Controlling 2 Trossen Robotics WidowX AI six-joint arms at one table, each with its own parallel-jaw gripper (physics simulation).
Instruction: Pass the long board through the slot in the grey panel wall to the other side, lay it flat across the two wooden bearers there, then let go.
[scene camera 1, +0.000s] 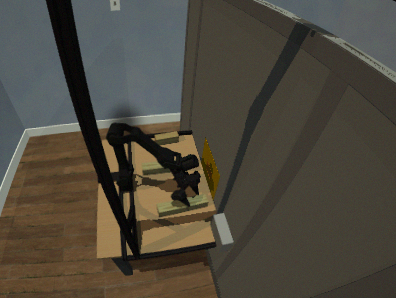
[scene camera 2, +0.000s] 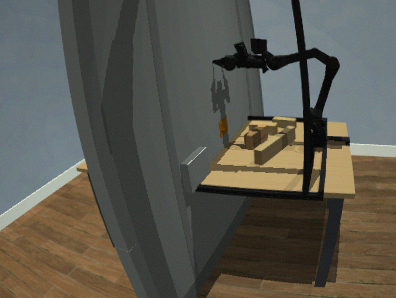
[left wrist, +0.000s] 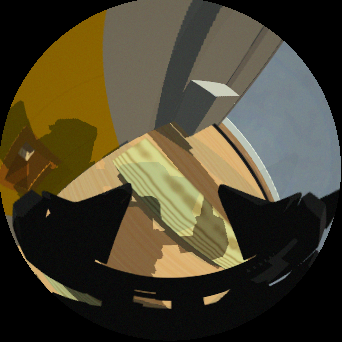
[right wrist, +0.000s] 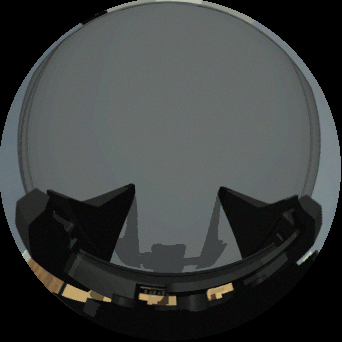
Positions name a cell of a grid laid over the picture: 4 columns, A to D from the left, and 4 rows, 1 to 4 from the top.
Scene:
My left gripper (left wrist: C3) is 0.10 m from the lens. A grey panel wall (left wrist: B1): 0.12 m from the lens.

